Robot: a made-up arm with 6 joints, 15 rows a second.
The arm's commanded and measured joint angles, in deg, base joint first. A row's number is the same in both.
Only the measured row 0 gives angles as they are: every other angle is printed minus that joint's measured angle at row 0.
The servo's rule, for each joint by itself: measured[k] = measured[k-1] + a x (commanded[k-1-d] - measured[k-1]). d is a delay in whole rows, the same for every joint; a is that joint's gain. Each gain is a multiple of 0.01, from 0.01 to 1. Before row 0 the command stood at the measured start. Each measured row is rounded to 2 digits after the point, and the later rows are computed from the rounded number. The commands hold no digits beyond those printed.
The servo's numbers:
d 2
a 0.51 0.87 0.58 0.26 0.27 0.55
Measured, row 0:
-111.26, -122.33, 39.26, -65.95, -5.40, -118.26
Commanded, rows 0 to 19:
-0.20, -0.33, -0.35, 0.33, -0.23, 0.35
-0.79, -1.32, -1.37, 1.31, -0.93, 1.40
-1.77, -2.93, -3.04, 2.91, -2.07, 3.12
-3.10, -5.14, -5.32, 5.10, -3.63, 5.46
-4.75, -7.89, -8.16, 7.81, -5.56, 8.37
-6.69, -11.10, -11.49, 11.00, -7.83, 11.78
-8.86, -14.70, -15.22, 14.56, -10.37, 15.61
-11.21, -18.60, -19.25, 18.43, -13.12, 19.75
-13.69, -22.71, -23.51, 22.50, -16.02, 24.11
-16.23, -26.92, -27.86, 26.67, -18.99, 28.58
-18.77, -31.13, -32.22, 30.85, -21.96, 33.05
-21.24, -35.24, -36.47, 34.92, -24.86, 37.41
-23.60, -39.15, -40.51, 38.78, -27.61, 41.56
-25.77, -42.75, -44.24, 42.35, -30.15, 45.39
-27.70, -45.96, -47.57, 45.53, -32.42, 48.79
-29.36, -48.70, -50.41, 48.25, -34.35, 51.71
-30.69, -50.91, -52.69, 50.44, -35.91, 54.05
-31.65, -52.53, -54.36, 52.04, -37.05, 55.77
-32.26, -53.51, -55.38, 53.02, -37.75, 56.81
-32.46, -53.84, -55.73, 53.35, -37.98, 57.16
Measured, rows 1 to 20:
0.00, 0.00, 0.00, 0.00, 0.00, 0.00
0.00, 0.00, 0.00, 0.00, 0.00, 0.00
-0.10, -0.29, -0.20, 0.09, -0.06, 0.19
-0.45, -1.19, -0.88, 0.41, -0.29, 0.86
-1.12, -2.70, -2.13, 1.06, -0.77, 2.10
-2.13, -4.82, -3.98, 2.11, -1.54, 3.95
-3.47, -7.49, -6.40, 3.59, -2.63, 6.38
-5.11, -10.63, -9.35, 5.52, -4.03, 9.35
-7.02, -14.17, -12.75, 7.87, -5.74, 12.79
-9.16, -18.02, -16.52, 10.62, -7.73, 16.62
-11.47, -22.10, -20.57, 13.71, -9.97, 20.74
-13.90, -26.29, -24.80, 17.08, -12.41, 25.05
-16.38, -30.50, -29.10, 20.66, -14.99, 29.45
-18.86, -34.62, -33.37, 24.37, -17.65, 33.83
-21.28, -38.56, -37.51, 28.12, -20.34, 38.08
-23.57, -42.21, -41.41, 31.82, -22.99, 42.10
-25.68, -45.47, -44.98, 35.38, -25.54, 45.78
-27.56, -48.28, -48.13, 38.73, -27.92, 49.04
-29.16, -50.57, -50.77, 41.77, -30.08, 51.80
-30.43, -52.28, -52.85, 44.44, -31.96, 53.98

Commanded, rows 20 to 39:
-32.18, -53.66, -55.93, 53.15, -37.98, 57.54
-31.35, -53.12, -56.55, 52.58, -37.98, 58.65
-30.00, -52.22, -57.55, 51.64, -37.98, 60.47
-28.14, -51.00, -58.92, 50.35, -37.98, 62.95
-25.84, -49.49, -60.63, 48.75, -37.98, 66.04
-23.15, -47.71, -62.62, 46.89, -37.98, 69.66
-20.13, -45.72, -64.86, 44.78, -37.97, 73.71
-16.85, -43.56, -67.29, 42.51, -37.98, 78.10
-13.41, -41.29, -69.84, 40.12, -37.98, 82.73
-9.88, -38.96, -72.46, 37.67, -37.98, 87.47
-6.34, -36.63, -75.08, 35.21, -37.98, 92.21
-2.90, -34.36, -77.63, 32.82, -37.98, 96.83
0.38, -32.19, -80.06, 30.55, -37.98, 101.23
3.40, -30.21, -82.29, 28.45, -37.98, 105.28
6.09, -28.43, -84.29, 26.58, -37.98, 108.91
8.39, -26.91, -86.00, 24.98, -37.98, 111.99
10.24, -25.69, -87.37, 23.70, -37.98, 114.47
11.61, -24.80, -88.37, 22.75, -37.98, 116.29
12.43, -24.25, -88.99, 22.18, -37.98, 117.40
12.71, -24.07, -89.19, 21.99, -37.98, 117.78
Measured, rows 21 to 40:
-31.36, -53.35, -54.32, 46.67, -33.52, 55.54
-31.92, -53.78, -55.14, 48.41, -34.72, 56.43
-32.05, -53.68, -55.60, 49.64, -35.60, 57.04
-31.69, -53.19, -56.15, 50.40, -36.24, 57.93
-30.83, -52.35, -56.96, 50.72, -36.71, 59.33
-29.46, -51.18, -58.10, 50.62, -37.05, 61.32
-27.61, -49.71, -59.57, 50.13, -37.30, 63.92
-25.34, -47.97, -61.34, 49.29, -37.48, 67.08
-22.68, -46.01, -63.38, 48.12, -37.61, 70.73
-19.71, -43.88, -65.65, 46.66, -37.71, 74.78
-16.50, -41.63, -68.08, 44.96, -37.78, 79.15
-13.12, -39.31, -70.62, 43.06, -37.83, 83.73
-9.66, -36.98, -73.21, 41.02, -37.87, 88.39
-6.21, -34.70, -75.77, 38.89, -37.90, 93.03
-2.85, -32.52, -78.26, 36.72, -37.92, 97.54
0.34, -30.51, -80.60, 34.57, -37.94, 101.80
3.27, -28.70, -82.74, 32.49, -37.95, 105.71
5.88, -27.14, -84.63, 30.54, -37.96, 109.16
8.10, -25.88, -86.22, 28.76, -37.97, 112.08
9.89, -24.94, -87.47, 27.20, -37.97, 114.40

